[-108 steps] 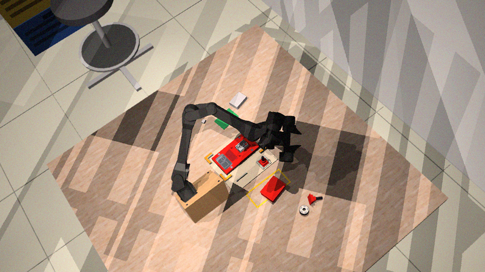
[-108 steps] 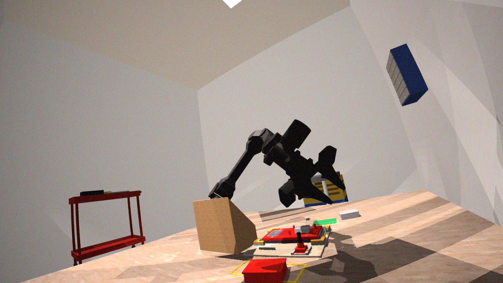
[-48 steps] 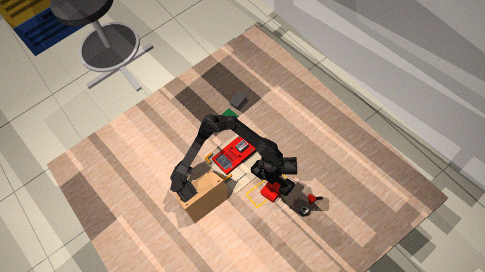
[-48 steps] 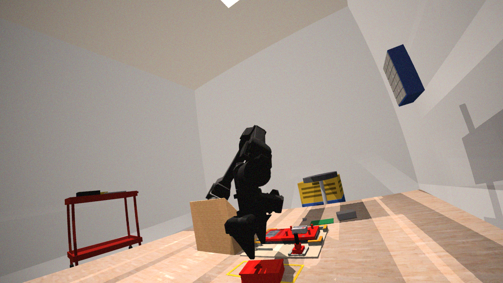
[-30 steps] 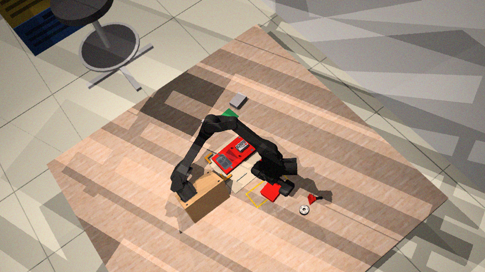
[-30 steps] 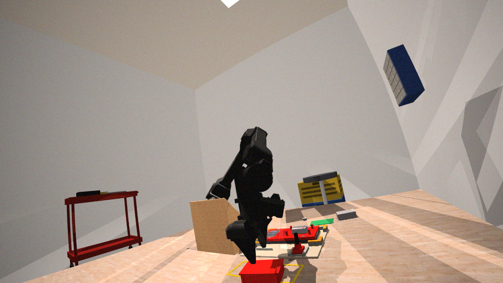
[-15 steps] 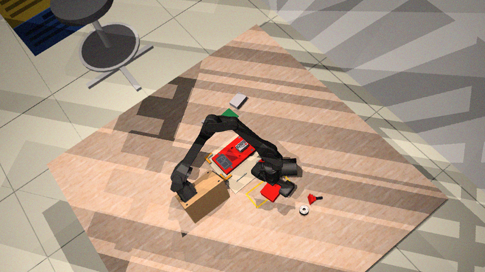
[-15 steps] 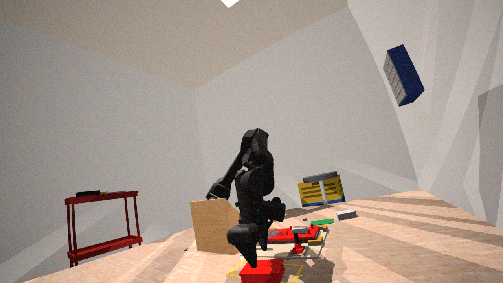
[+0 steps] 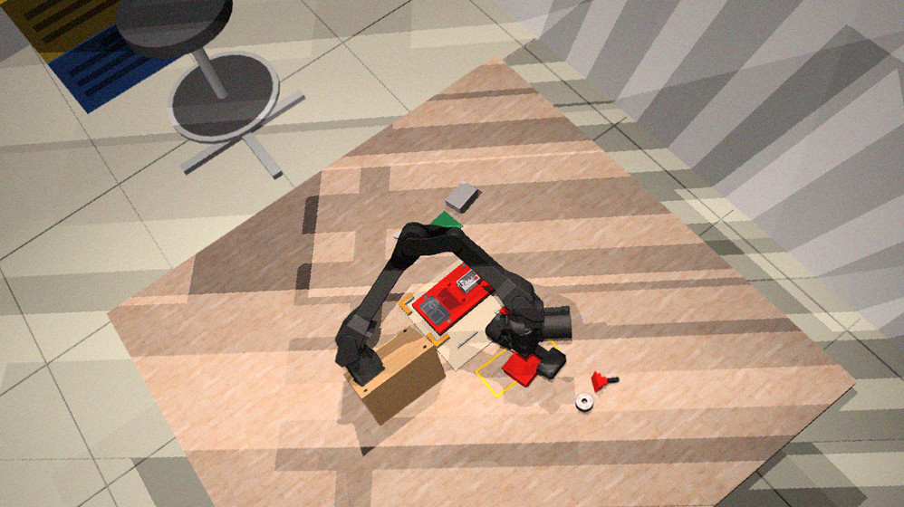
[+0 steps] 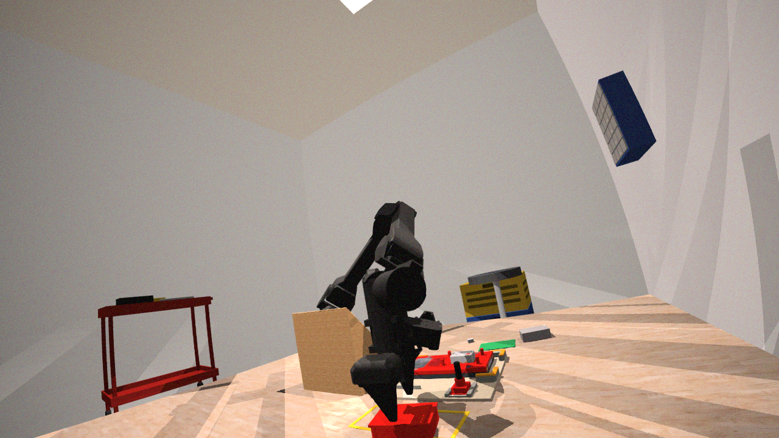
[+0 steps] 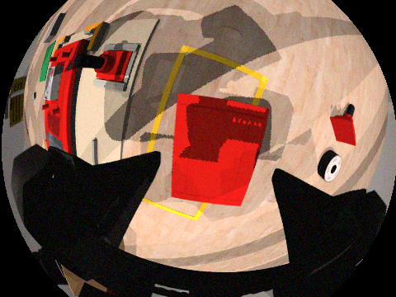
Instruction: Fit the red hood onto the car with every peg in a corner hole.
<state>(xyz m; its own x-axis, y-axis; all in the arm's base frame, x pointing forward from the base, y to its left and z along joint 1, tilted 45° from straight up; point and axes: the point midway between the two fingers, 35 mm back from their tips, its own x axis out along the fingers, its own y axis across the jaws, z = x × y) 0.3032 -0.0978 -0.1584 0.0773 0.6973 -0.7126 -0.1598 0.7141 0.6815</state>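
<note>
My gripper tip is now 20 mm above the red hood. From my gripper tip the other things lie so: wheel (160 mm to the right, 30 mm below, 30 mm ahead); then grey engine block (250 mm to the left, 40 mm ahead, 10 mm below); then jig plate (230 mm to the left, 30 mm below).
</note>
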